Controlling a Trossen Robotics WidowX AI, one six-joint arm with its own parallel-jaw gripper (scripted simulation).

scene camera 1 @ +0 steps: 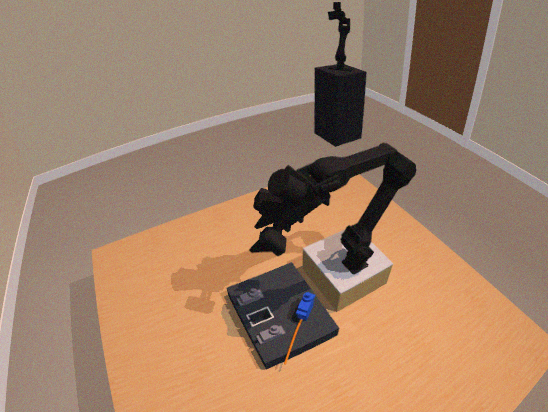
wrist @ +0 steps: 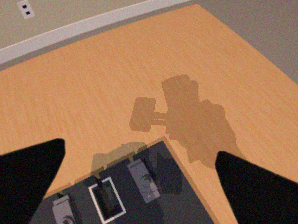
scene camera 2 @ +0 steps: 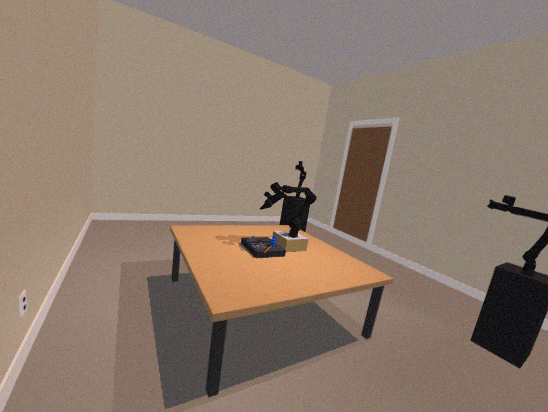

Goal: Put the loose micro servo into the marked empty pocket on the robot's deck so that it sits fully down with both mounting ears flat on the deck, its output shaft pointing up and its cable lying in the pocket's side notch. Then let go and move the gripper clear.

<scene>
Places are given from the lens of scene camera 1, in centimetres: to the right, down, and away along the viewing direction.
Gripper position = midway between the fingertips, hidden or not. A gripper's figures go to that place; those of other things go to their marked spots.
my gripper (scene camera 1: 253, 239): -5, 8, 82
dark deck (scene camera 1: 282, 288): 3, 26, 101
</scene>
